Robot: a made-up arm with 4 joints.
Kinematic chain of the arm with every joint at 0, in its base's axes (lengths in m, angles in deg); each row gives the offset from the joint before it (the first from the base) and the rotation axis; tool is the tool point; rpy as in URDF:
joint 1: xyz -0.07 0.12 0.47 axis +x
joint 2: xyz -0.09 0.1 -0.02 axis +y
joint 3: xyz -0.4 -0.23 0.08 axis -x
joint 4: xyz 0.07 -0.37 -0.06 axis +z
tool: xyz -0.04 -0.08 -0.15 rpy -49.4 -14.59 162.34
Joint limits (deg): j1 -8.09..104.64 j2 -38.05..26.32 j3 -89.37..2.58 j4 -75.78..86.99
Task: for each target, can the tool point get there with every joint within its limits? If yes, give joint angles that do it. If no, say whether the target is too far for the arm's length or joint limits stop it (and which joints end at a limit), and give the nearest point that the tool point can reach.
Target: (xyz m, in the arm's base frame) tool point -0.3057 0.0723 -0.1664
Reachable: yes | joints 45.64 -28.44 -20.04 36.69
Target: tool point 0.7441 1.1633 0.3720
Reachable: no: too far | nearest point -0.1359 0.6785 0.3986 | short by 1.005 m
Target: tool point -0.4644 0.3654 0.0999
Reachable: yes | joints 33.39 -2.97 -80.49 29.12
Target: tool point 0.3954 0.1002 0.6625
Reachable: no: joint limits stop it (at a limit: joint 1, joint 2, joint 3, joint 4) | nearest point -0.1513 0.5270 0.6543 | short by 0.694 m
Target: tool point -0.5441 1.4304 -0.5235
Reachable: no: too far | nearest point -0.3664 0.6255 0.0220 | short by 0.988 m
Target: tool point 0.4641 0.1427 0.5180
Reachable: no: joint limits stop it (at a limit: joint 1, joint 2, joint 4) | nearest point -0.1385 0.5550 0.6114 | short by 0.736 m
